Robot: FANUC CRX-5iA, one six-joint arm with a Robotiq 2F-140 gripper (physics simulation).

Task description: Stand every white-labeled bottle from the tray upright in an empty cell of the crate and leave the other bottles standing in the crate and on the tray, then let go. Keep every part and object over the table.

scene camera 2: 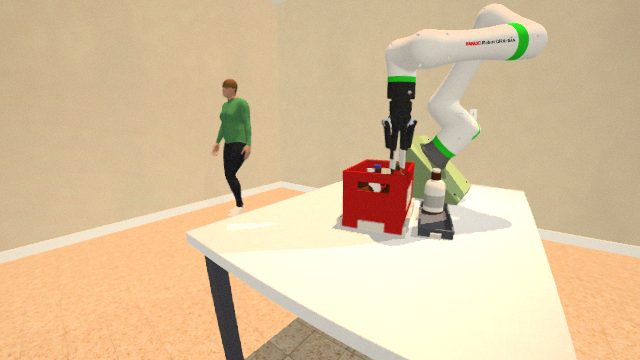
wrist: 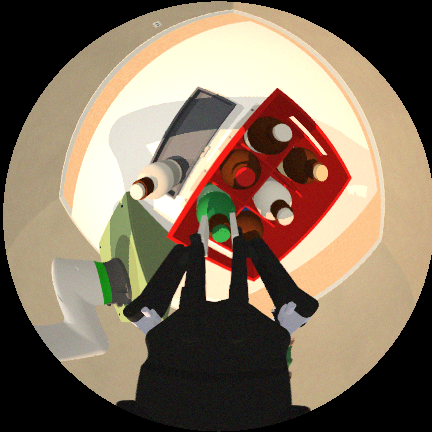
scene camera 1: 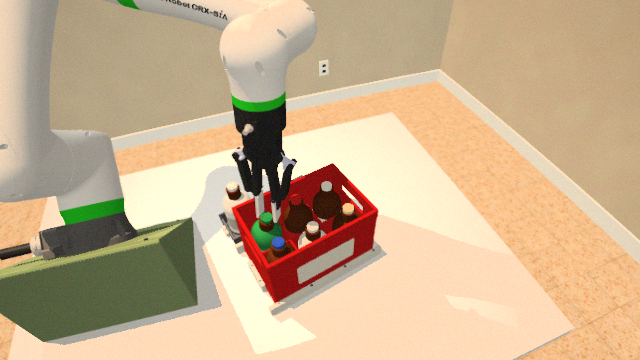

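Where they show: gripper, fingertip midpoint: (scene camera 2: 397, 168) (wrist: 218, 221) (scene camera 1: 268, 216); arm's base, link origin: (scene camera 2: 432, 157) (wrist: 120, 280) (scene camera 1: 102, 244).
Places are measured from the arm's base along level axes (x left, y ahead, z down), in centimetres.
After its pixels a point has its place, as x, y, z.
Observation:
My gripper (scene camera 1: 267, 215) {-8.6, 35.8, 0.6} (scene camera 2: 398, 167) {-8.6, 35.8, 0.6} (wrist: 218, 221) {-8.6, 35.8, 0.6} points down over the red crate (scene camera 1: 286, 281) {-21.8, 34.0, 7.4} (scene camera 2: 370, 207) {-10.7, 57.0, 9.3} (wrist: 306, 235) {-20.6, 44.3, -1.0} and is shut on the neck of a green bottle (scene camera 1: 265, 234) {-11.1, 33.8, 3.1} (wrist: 215, 201) {-6.8, 36.9, 3.8}. That bottle is upright inside a corner cell; its base is hidden, and a pale label edge shows in the wrist view. A white bottle with a grey label (scene camera 1: 232, 211) {1.9, 29.2, 6.5} (scene camera 2: 434, 192) {5.0, 34.7, 8.2} (wrist: 162, 178) {3.0, 33.6, 5.5} stands on the dark tray (scene camera 2: 442, 230) {9.9, 53.4, 14.0} (wrist: 200, 114) {7.7, 47.4, 16.0}. In the crate stands a white-capped brown bottle (scene camera 1: 326, 203) {-8.2, 50.6, 4.4} (wrist: 265, 135) {-5.2, 50.2, 3.4}, with part of a pale label showing.
The crate also holds a red-capped brown bottle (scene camera 1: 297, 219) {-9.2, 42.3, 4.8} (wrist: 237, 164) {-5.0, 43.9, 1.8}, a tan-capped brown bottle (wrist: 296, 162) {-12.4, 51.5, 4.7}, a white bottle (wrist: 270, 196) {-13.3, 43.7, 4.4} and a blue-capped brown bottle (wrist: 251, 227) {-15.2, 37.2, 4.3}. A green pedestal (scene camera 1: 115, 287) {-11.0, 1.3, 1.7} bears the arm. A person (scene camera 2: 235, 120) is beyond the table (scene camera 2: 450, 285) {13.9, 75.6, 16.6}.

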